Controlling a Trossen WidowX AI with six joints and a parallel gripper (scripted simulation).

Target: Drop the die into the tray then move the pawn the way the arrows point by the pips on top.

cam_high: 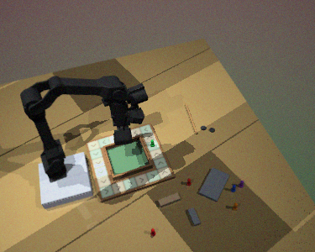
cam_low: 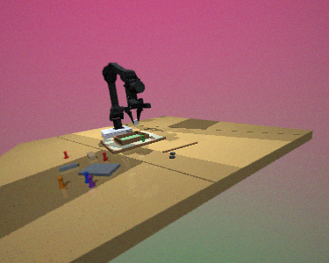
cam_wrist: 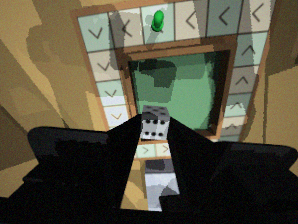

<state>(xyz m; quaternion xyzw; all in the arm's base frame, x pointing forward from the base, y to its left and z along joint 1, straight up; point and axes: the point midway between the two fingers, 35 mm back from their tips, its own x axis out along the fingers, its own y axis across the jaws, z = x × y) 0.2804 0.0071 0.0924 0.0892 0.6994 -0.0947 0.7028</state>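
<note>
My gripper tip is 100 mm short of the green pawn, 70 mm above it and 20 mm to the left of it. Round my gripper tip: tan block (270 mm to the right, 90 mm below, 60 mm ahead); white die (right at my gripper tip); green dice tray (90 mm below, 40 mm to the right, 10 mm behind).
</note>
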